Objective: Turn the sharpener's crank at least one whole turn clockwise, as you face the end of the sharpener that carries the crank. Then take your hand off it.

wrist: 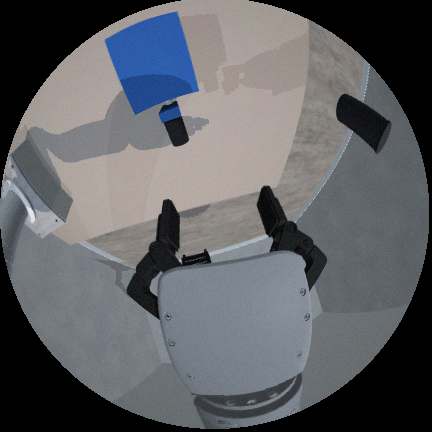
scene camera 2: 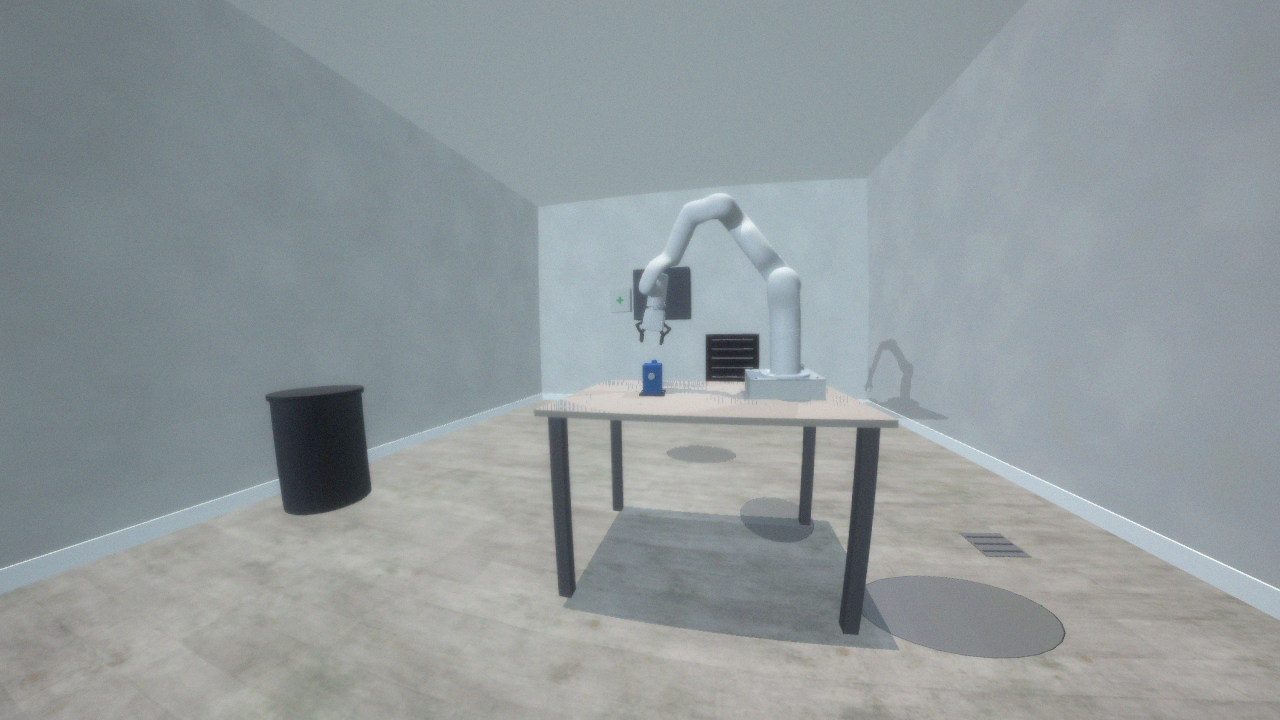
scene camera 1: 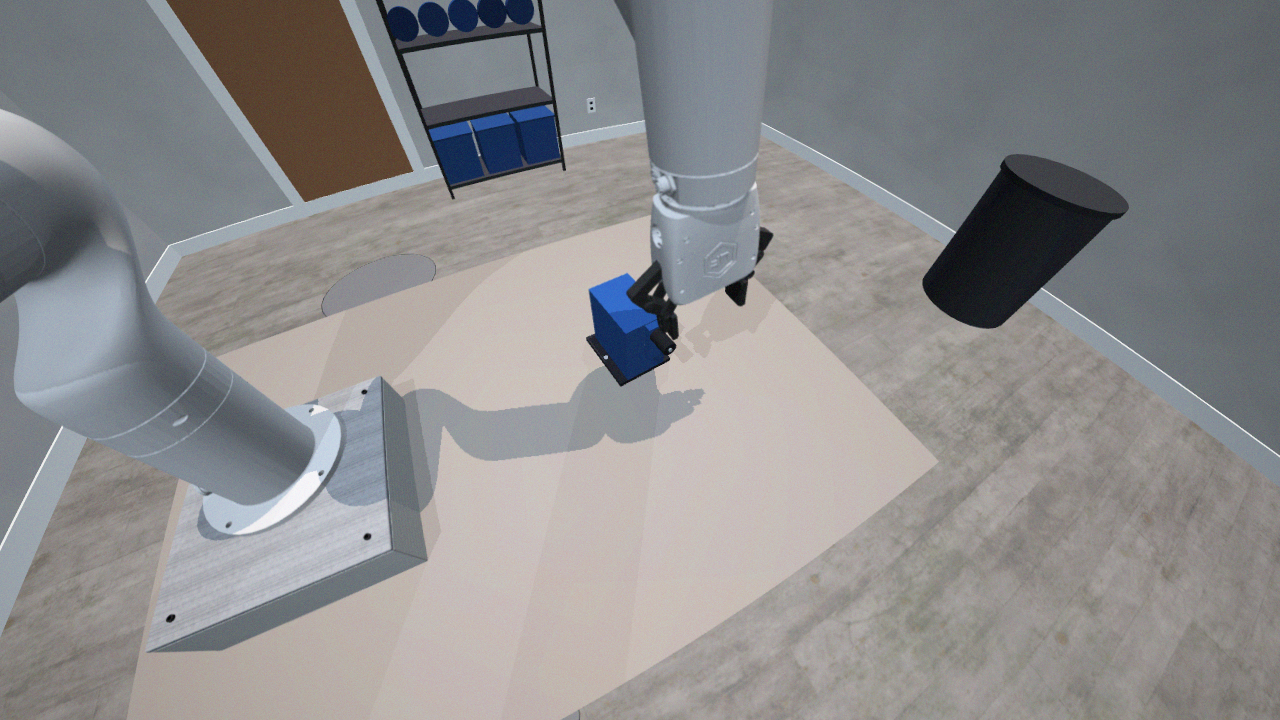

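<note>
The blue sharpener (scene camera 1: 617, 322) (scene camera 2: 658, 385) (wrist: 152, 55) stands upright on its dark base plate on the table. Its crank has a short blue arm (wrist: 170, 113) and a black cylindrical handle (scene camera 1: 662, 341) (wrist: 177, 132), which sticks out from the crank end. In scene camera 2 that end faces away, and a small blurred shape shows at the sharpener's top. My gripper (scene camera 1: 704, 315) (scene camera 2: 652, 341) (wrist: 217, 200) is open and empty, fingers pointing down. It hangs above the sharpener with a visible gap in scene camera 2. In the wrist view the handle lies beyond the fingertips, nearer the left finger's side.
The arm's base block (scene camera 1: 268, 586) (scene camera 2: 785, 386) (wrist: 42, 192) is on the table (scene camera 1: 716, 537) (scene camera 2: 716, 414) (wrist: 240, 165). A black bin (scene camera 1: 1020, 246) (scene camera 2: 320, 452) (wrist: 361, 121) stands on the floor beyond the table. A shelf rack (scene camera 1: 485, 105) stands by the wall.
</note>
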